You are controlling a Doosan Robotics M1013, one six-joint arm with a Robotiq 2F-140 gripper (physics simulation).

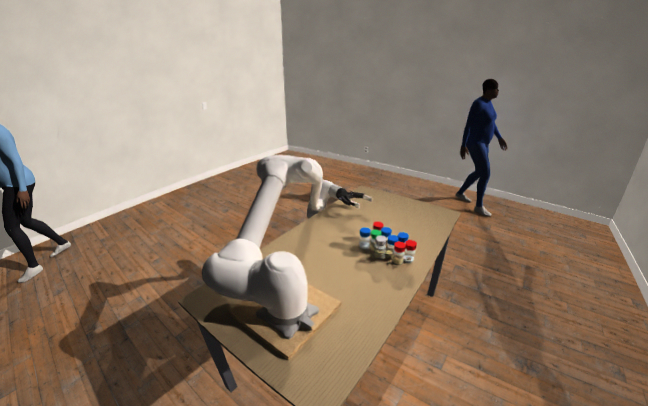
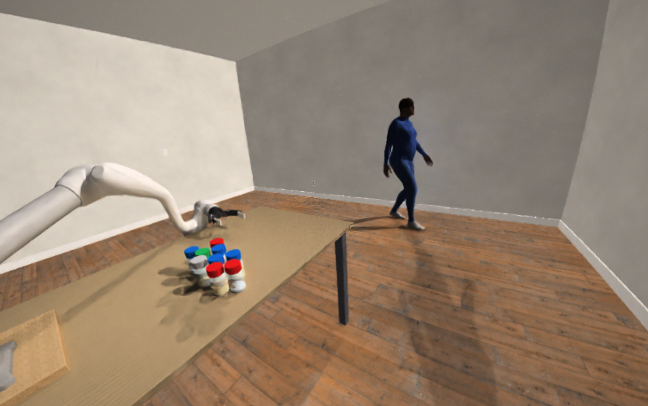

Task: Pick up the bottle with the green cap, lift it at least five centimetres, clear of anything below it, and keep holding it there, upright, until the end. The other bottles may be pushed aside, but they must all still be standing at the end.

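Frame: origin at the arm's base, x ahead, y right, z down, level; millimetres.
Where they show: gripper, fingertip midpoint: (image 1: 365, 202) (image 2: 233, 219); arm's base at its link origin: (image 1: 287, 313).
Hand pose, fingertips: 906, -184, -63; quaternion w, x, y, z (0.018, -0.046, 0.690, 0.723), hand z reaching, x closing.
Each offset is from my fingertips to the top centre of the thing, as dx, dy, dz. Level surfaces: height alone.
The green-capped bottle @(-293, +231, -17) (image 1: 376, 234) (image 2: 202, 252) stands in a tight cluster of bottles on the table @(dz +88) (image 1: 320, 255) (image 2: 115, 320). Its body is mostly hidden by its neighbours. A blue-capped bottle @(-309, +174, -17) (image 1: 365, 239) (image 2: 191, 252) stands at its left, a grey-capped bottle @(-330, +278, -17) (image 1: 381, 247) (image 2: 199, 269) in front of it, and a red-capped bottle @(-214, +201, -17) (image 1: 378, 226) (image 2: 217, 243) behind it. My gripper (image 1: 363, 201) (image 2: 231, 219) is open and empty, above the table behind the cluster, apart from the bottles, its fingers pointing sideways.
Other blue-capped bottles @(-238, +357, -17) (image 1: 403, 238) (image 2: 233, 256) and red-capped bottles @(-325, +379, -17) (image 1: 399, 252) (image 2: 215, 277) stand at the cluster's right and front. The arm's base is on a wooden board (image 1: 327, 301) (image 2: 52, 345). A person in dark blue (image 1: 483, 125) (image 2: 403, 140) is beyond the table; another in light blue (image 1: 15, 170) is at the far left.
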